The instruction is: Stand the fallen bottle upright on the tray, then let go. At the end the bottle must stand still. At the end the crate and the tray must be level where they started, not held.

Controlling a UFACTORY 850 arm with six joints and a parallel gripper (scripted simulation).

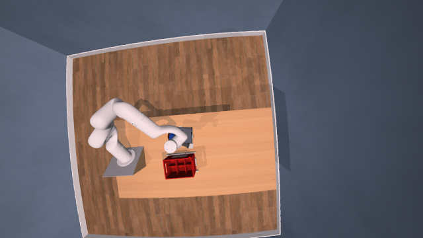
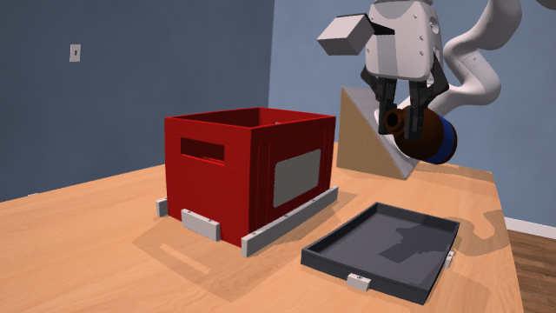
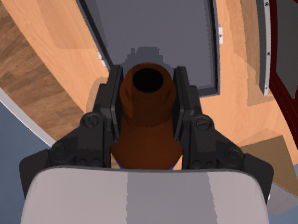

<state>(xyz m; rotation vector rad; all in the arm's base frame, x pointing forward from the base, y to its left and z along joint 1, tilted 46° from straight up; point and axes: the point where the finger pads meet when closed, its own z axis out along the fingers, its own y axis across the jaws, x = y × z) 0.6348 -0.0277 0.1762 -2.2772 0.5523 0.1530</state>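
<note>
My hand is 5 cm past the brown bottle, 2 cm to the right of it and 1 cm above it. Round my hand: dark grey tray 7 cm behind, 1 cm to the left, 19 cm below; then red crate 10 cm behind, 27 cm to the right, 12 cm below.
</note>
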